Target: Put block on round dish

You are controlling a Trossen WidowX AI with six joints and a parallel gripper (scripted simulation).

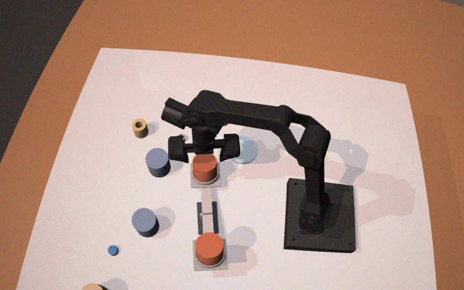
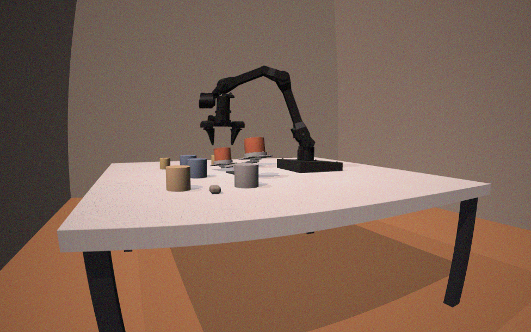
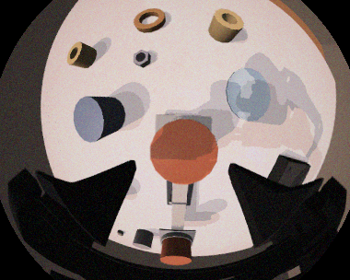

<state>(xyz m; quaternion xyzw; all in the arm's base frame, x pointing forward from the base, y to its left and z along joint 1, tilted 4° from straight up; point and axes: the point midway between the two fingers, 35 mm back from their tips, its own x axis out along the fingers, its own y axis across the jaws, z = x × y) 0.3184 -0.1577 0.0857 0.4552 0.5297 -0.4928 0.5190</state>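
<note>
Now: the green block 6 cm below my gripper tip. From my gripper tip the other things lie so: hex nut: 13 cm to the right, 10 cm below, 9 cm ahead; then balance: 14 cm to the left, 8 cm below, 1 cm behind; then balance beam: 14 cm to the left, 7 cm below, 1 cm behind.
</note>
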